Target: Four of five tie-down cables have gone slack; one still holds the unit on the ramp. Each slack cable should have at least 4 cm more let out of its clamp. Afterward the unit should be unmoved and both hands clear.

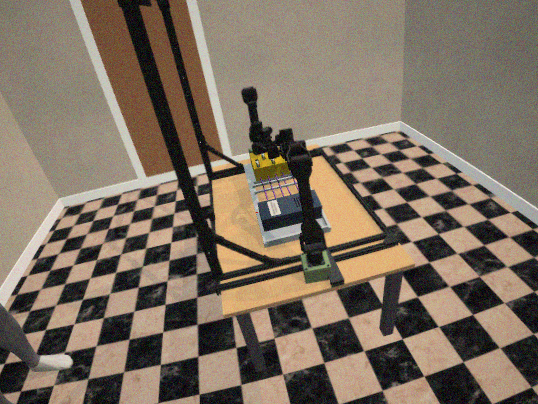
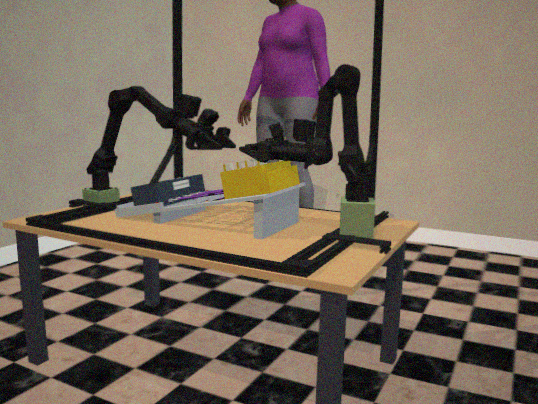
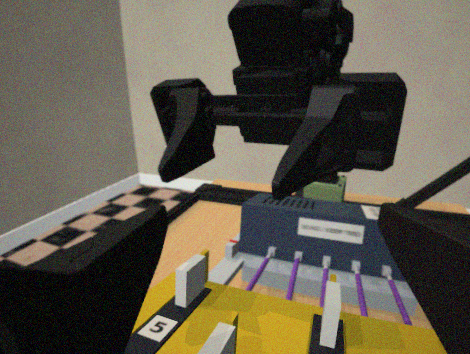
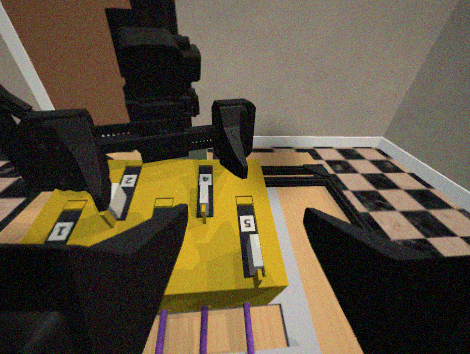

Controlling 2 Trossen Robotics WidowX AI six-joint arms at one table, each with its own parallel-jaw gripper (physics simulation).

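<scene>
The dark blue unit (image 1: 287, 212) (image 2: 167, 190) (image 3: 300, 220) rests low on the grey ramp (image 1: 280, 237) (image 2: 276, 212). A yellow clamp block (image 1: 270, 173) (image 2: 260, 180) (image 3: 270, 320) (image 4: 220, 270) sits at the ramp's high end, with numbered slots and pale levers. Lever 5 (image 3: 191, 280) (image 4: 256, 252) stands in its slot. Purple cables (image 1: 280, 189) (image 3: 292, 280) (image 4: 203, 330) run between block and unit; their slack cannot be judged. My left gripper (image 2: 242, 149) (image 4: 182, 187) is open over the block. My right gripper (image 2: 233, 145) (image 3: 212, 183) (image 4: 246, 213) is open, facing it; its finger hides slot 3's lower part.
The two grippers face each other closely above the block. A black frame (image 2: 165, 245) edges the wooden table (image 2: 125, 230), and black posts (image 2: 177, 65) rise from it. A small grey piece (image 3: 231, 249) with a red mark is beside the unit. A person (image 2: 295, 55) stands behind the table.
</scene>
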